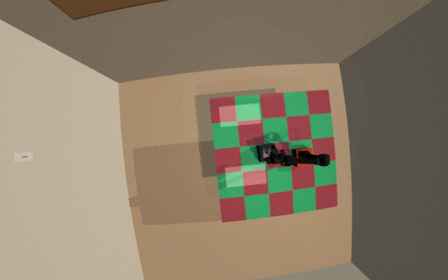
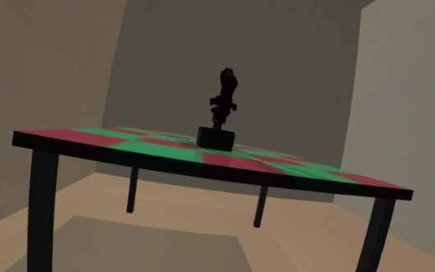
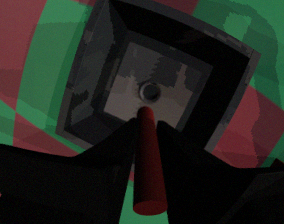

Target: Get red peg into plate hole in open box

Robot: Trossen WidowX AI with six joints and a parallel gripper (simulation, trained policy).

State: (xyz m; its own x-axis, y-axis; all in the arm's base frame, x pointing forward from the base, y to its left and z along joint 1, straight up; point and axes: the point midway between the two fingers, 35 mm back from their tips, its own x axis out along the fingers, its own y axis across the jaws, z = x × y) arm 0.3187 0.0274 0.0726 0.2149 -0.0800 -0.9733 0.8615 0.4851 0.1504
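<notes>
My gripper tip is 10 mm to the right of the red peg, 10 mm below it and 10 mm past it. The rest, counted from my gripper tip: box: 100 mm below, 10 mm to the right, 10 mm ahead.
</notes>
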